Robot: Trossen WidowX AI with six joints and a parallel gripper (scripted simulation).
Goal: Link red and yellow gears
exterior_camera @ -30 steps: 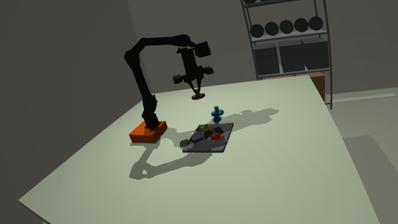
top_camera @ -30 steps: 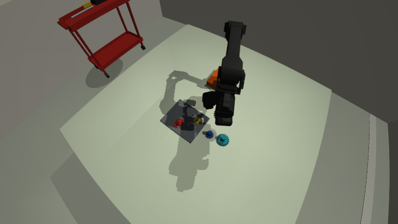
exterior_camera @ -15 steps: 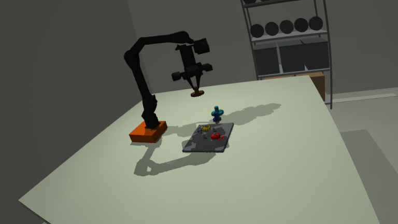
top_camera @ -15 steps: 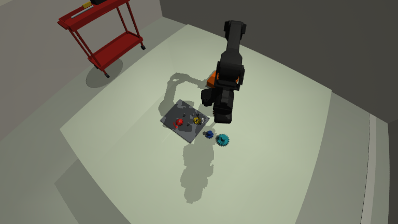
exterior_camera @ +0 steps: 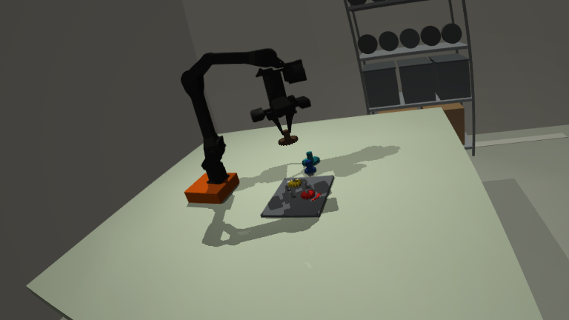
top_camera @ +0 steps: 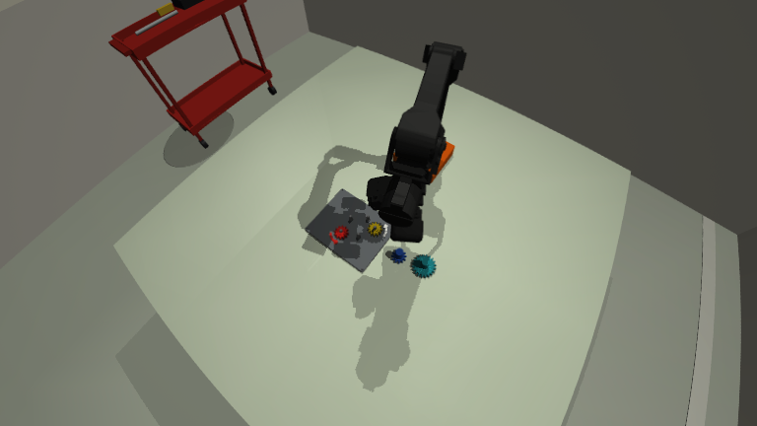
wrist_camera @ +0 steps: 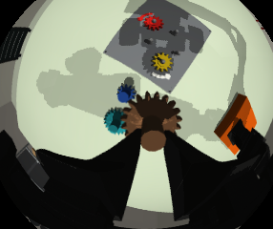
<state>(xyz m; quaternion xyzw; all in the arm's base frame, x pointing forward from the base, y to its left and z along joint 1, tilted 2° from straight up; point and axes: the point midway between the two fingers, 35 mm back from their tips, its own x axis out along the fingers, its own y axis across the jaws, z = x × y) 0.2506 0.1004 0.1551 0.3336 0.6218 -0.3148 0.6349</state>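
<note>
The yellow gear lies 130 mm below my gripper tip, 80 mm to the right of it and 30 mm ahead of it. From my gripper tip the other things lie so: small blue gear 140 mm below, 40 mm ahead, 20 mm to the left; then brown gear 10 mm below; then teal gear 140 mm below, 90 mm to the left, 20 mm ahead.
</note>
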